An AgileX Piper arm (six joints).
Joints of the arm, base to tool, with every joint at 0 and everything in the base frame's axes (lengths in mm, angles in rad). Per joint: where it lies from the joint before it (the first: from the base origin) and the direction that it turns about. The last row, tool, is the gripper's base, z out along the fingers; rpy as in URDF.
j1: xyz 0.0 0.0 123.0 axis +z
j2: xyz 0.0 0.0 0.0 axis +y
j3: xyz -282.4 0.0 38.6 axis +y
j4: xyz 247.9 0.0 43.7 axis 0.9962 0 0.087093
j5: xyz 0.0 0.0 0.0 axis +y
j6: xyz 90.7 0.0 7.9 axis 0.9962 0 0.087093
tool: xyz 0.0 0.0 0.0 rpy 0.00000 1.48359 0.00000
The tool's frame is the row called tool.
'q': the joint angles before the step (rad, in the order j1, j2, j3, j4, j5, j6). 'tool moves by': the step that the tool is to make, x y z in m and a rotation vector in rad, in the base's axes. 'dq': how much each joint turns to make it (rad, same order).
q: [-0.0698 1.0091 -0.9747 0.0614 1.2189 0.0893]
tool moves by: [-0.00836 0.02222 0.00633 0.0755 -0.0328 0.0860]
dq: [0.0996 -0.0360 0.0000 0.0679 0.0029 0.0205]
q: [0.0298 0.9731 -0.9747 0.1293 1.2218 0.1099]
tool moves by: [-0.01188 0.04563 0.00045 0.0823 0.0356 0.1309]
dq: [0.2903 -0.0019 -0.0001 0.0116 0.0001 0.1787]
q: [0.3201 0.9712 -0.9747 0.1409 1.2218 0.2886]
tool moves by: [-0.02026 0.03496 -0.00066 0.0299 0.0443 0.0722]
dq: [0.2812 0.0009 0.0000 -0.0504 0.0009 0.2275]
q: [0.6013 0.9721 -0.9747 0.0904 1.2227 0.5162]
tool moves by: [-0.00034 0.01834 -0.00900 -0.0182 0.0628 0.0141]
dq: [0.0961 0.0541 0.0000 -0.0120 -0.0001 0.0889]
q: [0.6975 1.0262 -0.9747 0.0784 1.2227 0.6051]
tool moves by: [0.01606 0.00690 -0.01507 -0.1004 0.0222 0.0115]
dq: [-0.0001 0.0830 0.0000 -0.0587 -0.0009 -0.0120]
